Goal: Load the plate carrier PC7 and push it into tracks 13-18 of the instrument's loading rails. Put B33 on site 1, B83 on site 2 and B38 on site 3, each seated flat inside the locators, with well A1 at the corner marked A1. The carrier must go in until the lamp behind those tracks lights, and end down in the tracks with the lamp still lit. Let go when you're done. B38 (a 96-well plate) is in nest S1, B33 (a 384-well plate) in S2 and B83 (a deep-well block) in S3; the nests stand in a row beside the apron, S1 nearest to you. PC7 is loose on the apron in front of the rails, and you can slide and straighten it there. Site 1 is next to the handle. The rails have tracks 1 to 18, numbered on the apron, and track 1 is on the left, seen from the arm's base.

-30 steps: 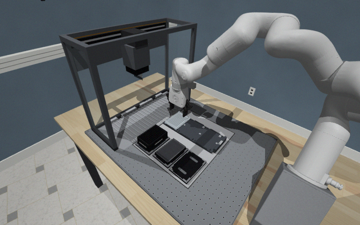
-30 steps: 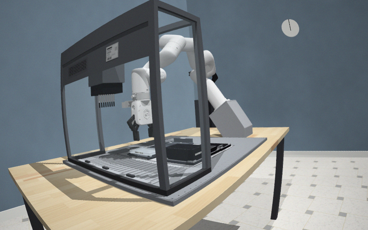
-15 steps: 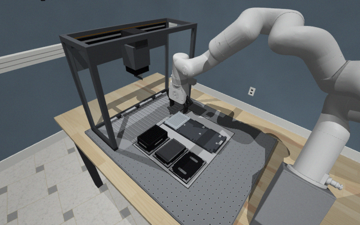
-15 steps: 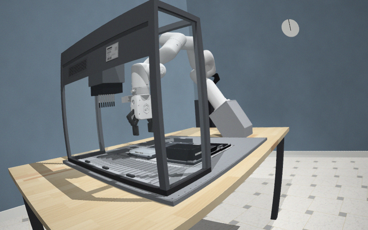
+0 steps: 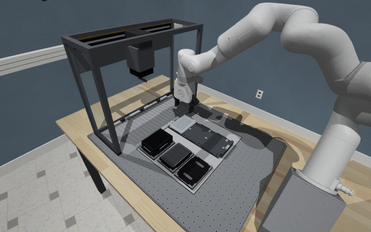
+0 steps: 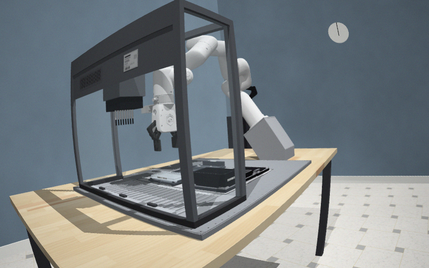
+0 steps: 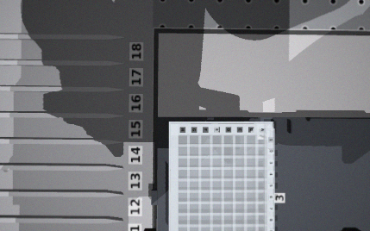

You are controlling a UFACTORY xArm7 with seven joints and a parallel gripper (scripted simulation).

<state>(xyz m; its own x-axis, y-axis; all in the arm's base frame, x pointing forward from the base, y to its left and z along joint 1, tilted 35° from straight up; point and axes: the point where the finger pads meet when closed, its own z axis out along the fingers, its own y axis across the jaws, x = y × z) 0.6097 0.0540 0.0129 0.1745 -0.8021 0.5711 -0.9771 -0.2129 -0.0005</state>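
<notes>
Now: the nest S3 4 cm behind my hand, 19 cm to the left of it and 12 cm below it. The rest, counted from my hand: carrier PC7 (11 cm behind, 2 cm to the right, 11 cm below); then 96-well plate B38 (11 cm below); then white corner mark (18 cm behind, 10 cm to the left, 12 cm below).
</notes>
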